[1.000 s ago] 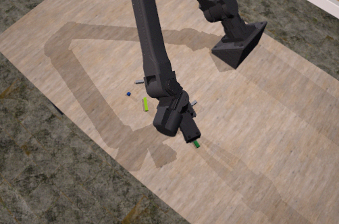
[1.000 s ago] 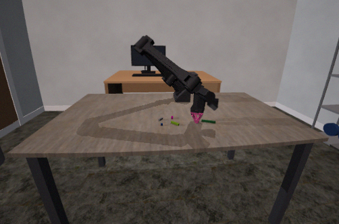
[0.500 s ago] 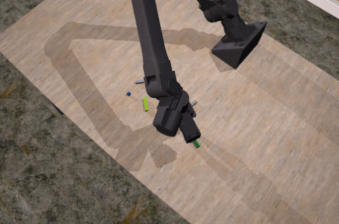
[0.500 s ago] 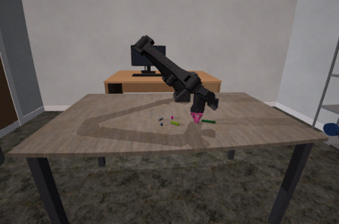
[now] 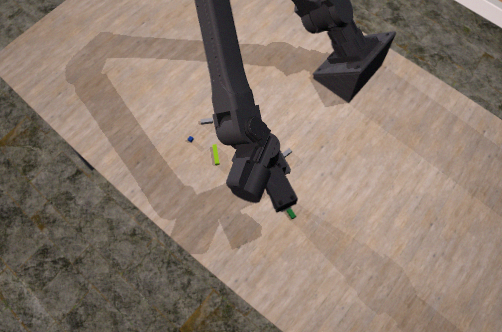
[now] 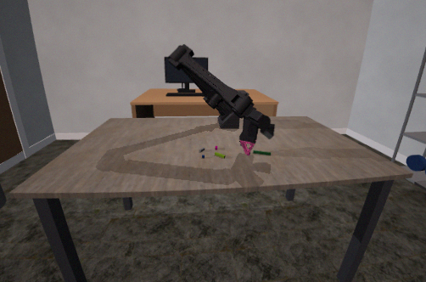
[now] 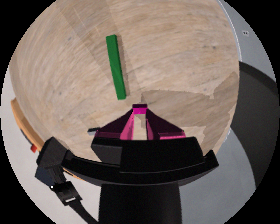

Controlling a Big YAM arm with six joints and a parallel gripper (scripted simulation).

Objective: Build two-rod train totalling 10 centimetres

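Right now my hand is 70 mm to the right of the green rod and 10 mm above it. Also, from my hand: blue rod 200 mm to the right, 20 mm ahead, 10 mm below; then lime rod 130 mm to the right, 10 mm below, 10 mm ahead.
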